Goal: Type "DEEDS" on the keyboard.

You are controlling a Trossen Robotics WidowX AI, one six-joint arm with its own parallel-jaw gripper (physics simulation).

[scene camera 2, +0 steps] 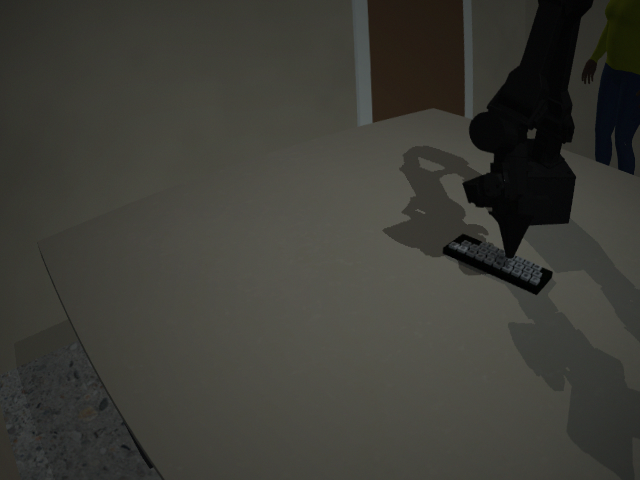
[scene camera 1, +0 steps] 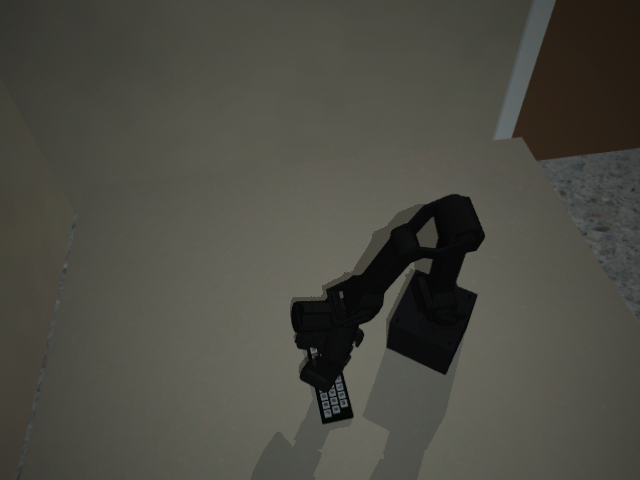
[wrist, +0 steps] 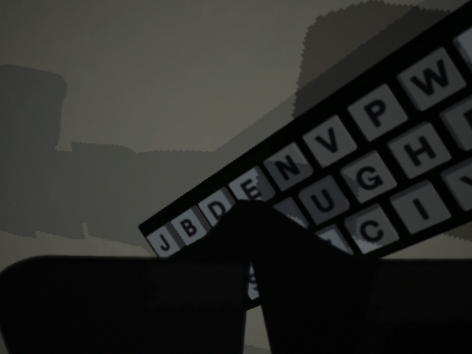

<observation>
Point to a black keyboard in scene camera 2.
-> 546, 274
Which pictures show my gripper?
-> Scene camera 2, scene camera 1 and the wrist view: all of them.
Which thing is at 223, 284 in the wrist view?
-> My gripper.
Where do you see a black keyboard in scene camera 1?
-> At 345, 413
</observation>
